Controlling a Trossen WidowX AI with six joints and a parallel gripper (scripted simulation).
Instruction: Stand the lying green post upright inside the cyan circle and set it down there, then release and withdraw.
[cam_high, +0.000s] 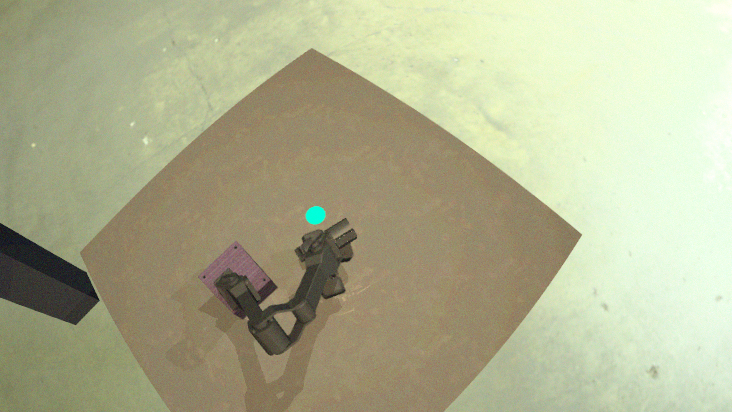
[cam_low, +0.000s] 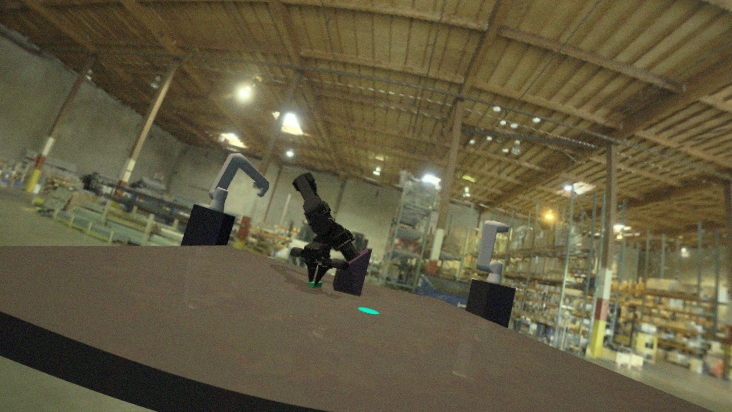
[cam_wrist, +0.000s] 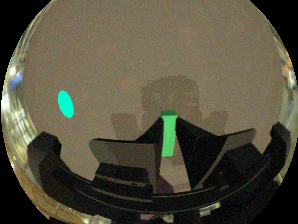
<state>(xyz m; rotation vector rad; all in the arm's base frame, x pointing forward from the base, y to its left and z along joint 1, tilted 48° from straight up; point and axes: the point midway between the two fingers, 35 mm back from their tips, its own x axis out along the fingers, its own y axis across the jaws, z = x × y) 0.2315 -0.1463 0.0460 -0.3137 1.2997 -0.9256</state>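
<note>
Right now my gripper tip is 17 cm to the right of the cyan circle, 10 cm short of it and 2 cm above it. Also, from my gripper tip: green post (2 cm behind, 1 cm to the left).
</note>
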